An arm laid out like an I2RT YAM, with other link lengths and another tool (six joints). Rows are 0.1 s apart.
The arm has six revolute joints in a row. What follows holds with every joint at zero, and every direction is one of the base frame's.
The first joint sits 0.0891 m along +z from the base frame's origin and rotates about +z.
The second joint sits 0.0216 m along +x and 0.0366 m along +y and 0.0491 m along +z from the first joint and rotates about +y.
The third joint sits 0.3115 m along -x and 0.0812 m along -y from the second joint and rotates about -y.
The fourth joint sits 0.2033 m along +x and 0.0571 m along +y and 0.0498 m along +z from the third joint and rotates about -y.
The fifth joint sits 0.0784 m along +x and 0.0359 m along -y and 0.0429 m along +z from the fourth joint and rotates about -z.
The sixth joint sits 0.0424 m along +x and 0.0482 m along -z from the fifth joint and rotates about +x.
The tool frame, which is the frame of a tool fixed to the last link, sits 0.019 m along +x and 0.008 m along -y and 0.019 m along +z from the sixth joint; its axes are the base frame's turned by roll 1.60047, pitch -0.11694 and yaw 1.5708 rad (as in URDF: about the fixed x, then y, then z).
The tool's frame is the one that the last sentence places.
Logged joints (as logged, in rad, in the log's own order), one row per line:
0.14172 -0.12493 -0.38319 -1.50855 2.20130 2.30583
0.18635 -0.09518 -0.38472 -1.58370 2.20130 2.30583
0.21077 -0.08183 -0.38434 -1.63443 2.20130 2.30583
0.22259 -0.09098 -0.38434 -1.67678 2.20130 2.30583
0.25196 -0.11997 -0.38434 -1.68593 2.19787 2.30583
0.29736 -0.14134 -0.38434 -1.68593 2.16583 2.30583
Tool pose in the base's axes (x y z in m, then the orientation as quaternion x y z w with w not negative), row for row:
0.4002 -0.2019 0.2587 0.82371 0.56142 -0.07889 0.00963
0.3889 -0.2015 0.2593 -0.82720 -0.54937 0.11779 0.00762
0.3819 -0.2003 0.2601 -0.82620 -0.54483 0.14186 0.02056
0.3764 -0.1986 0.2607 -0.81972 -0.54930 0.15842 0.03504
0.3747 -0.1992 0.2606 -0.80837 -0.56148 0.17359 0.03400
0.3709 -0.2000 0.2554 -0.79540 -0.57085 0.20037 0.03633
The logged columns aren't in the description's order. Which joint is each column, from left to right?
Columns, left to right: joint 5, joint 6, joint 1, joint 4, joint 3, joint 2.
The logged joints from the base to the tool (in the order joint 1, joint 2, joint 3, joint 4, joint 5, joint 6), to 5 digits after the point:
-0.38319 2.30583 2.20130 -1.50855 0.14172 -0.12493
-0.38472 2.30583 2.20130 -1.58370 0.18635 -0.09518
-0.38434 2.30583 2.20130 -1.63443 0.21077 -0.08183
-0.38434 2.30583 2.20130 -1.67678 0.22259 -0.09098
-0.38434 2.30583 2.19787 -1.68593 0.25196 -0.11997
-0.38434 2.30583 2.16583 -1.68593 0.29736 -0.14134

